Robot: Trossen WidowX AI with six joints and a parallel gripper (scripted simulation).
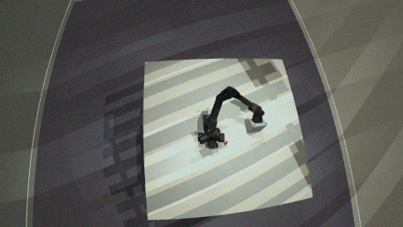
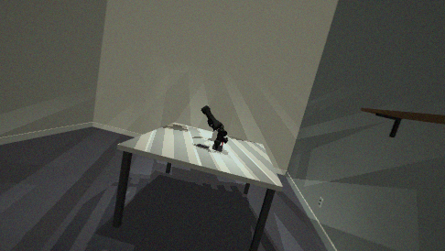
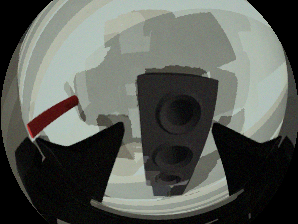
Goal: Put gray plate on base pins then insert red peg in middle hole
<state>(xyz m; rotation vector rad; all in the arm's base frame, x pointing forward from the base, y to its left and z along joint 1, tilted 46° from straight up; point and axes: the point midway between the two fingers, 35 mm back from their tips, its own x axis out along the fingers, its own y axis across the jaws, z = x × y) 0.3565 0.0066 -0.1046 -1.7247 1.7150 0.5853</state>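
My gripper tip is 11 cm past the red peg, 4 cm to the right of it and 3 cm below it. From my gripper tip the other things lie so: gray plate: 2 cm above.
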